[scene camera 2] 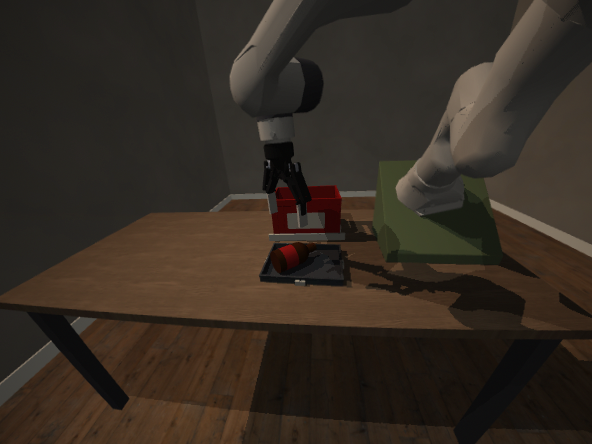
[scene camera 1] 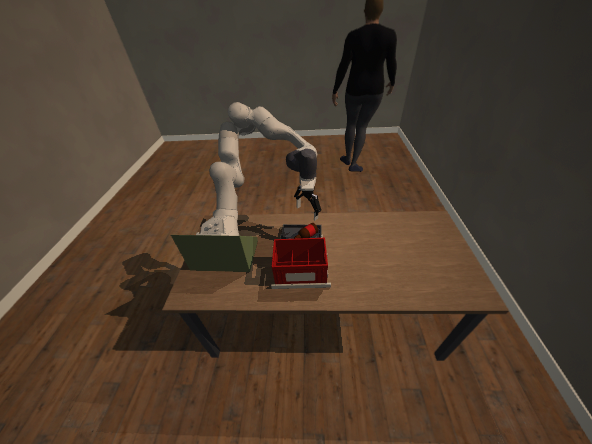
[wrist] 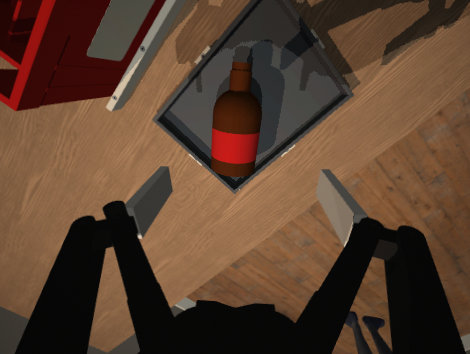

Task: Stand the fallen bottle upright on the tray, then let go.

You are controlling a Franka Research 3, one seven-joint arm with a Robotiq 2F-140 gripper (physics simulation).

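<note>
A brown bottle with a red label (scene camera 1: 309, 230) (scene camera 2: 290, 257) (wrist: 235, 147) lies on its side in the dark grey tray (scene camera 1: 286, 227) (scene camera 2: 305, 280) (wrist: 320, 116). In the wrist view its neck points up the picture and its base is near the tray's lower corner. My gripper (scene camera 1: 307, 210) (scene camera 2: 286, 214) (wrist: 242, 180) is open and empty, fingers pointing down, above the bottle and tray. In the wrist view the bottle's base shows just beyond the gap between the fingertips. In scene camera 1 the red crate hides part of the tray.
A red crate (scene camera 1: 300, 275) (scene camera 2: 307, 207) (wrist: 75, 60) with dividers stands beside the tray, with a pale strip (scene camera 1: 301, 285) (scene camera 2: 307, 237) (wrist: 142, 49) along its base. A green block (scene camera 1: 215, 253) (scene camera 2: 440, 225) is at the arm's base. A person (scene camera 1: 370, 60) stands beyond the table (scene camera 1: 410, 260).
</note>
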